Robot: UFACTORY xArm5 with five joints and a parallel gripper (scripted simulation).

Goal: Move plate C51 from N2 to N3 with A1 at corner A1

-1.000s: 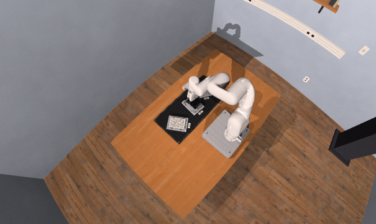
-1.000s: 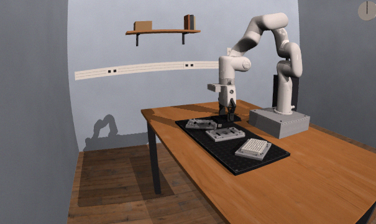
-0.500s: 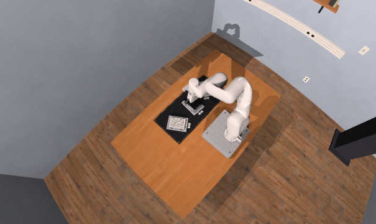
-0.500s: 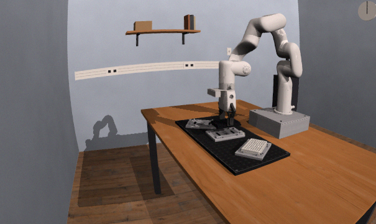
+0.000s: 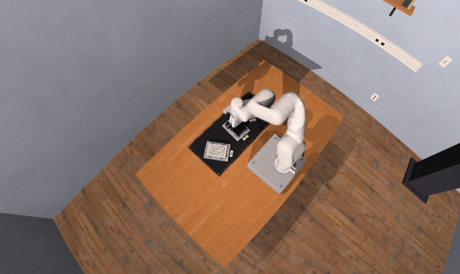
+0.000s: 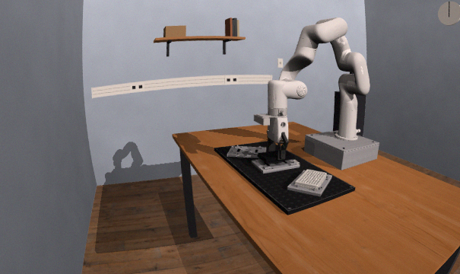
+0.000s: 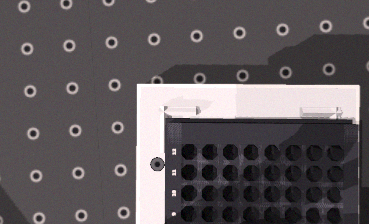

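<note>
My gripper is now 10 cm to the left of the A1 mark and 4 cm above it. The rest, counted from my hand: light grey nest 4 cm ahead, 19 cm to the right, 5 cm below; white well plate 2 cm behind, 22 cm to the left, 3 cm below; black well plate 1 cm below.
</note>
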